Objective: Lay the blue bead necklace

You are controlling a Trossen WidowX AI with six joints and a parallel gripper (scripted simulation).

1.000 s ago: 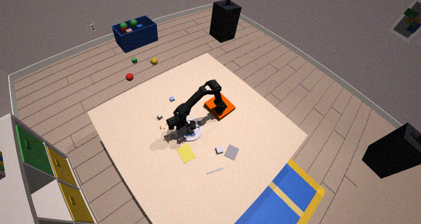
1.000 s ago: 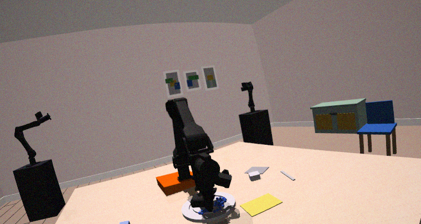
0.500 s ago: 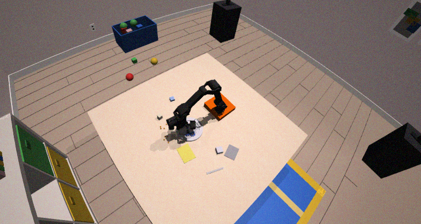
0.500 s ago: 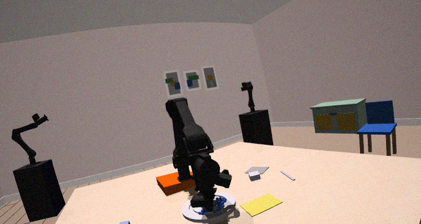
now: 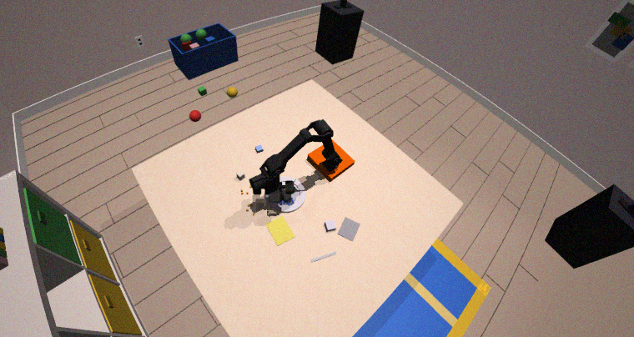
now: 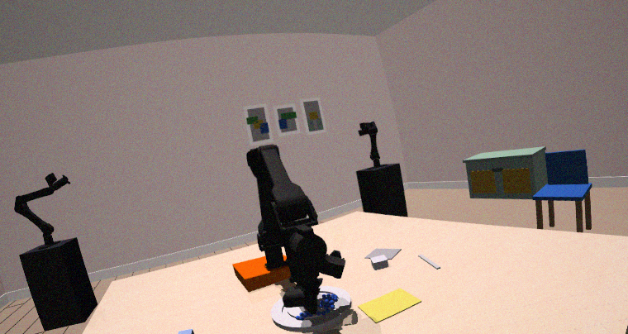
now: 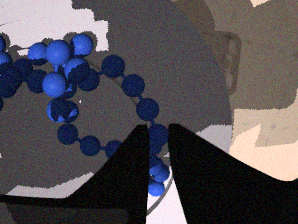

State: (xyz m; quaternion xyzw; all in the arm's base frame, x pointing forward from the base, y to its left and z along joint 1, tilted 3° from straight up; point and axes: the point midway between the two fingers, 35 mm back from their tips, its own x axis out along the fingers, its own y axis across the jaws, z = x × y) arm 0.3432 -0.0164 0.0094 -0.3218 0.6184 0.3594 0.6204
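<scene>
Right now my gripper tip is 6 cm past the round bead board, 1 cm to the right of it and 1 cm above it. Round my gripper tip: yellow sheet: 7 cm ahead, 16 cm to the left, 2 cm below; small grey block: 14 cm behind, 27 cm to the left, 1 cm below; pale cube: 7 cm ahead, 20 cm to the right, 1 cm below.
</scene>
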